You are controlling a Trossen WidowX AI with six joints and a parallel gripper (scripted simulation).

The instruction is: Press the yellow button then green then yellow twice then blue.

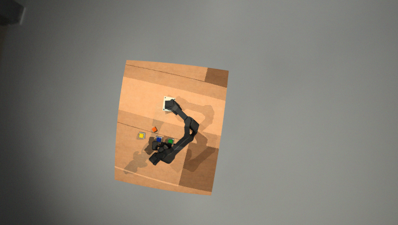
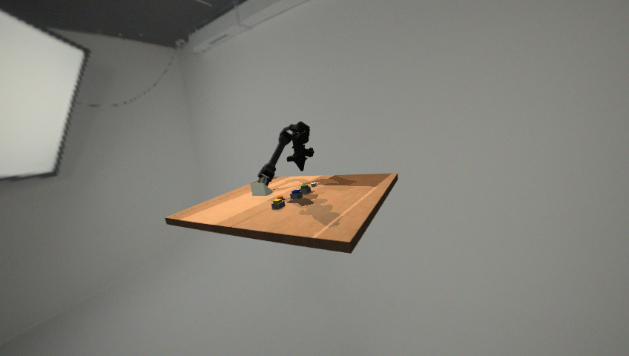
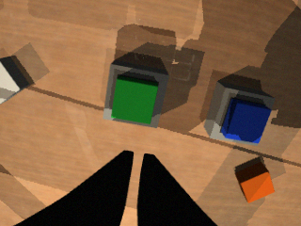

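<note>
My gripper tip is now 10 mm to the right of the green button and 100 mm above it. The rest, counted from my gripper tip: orange block 90 mm behind, 130 mm to the right, 120 mm below; then white block 130 mm to the left, 120 mm below; then blue button 10 mm behind, 90 mm to the right, 100 mm below.
</note>
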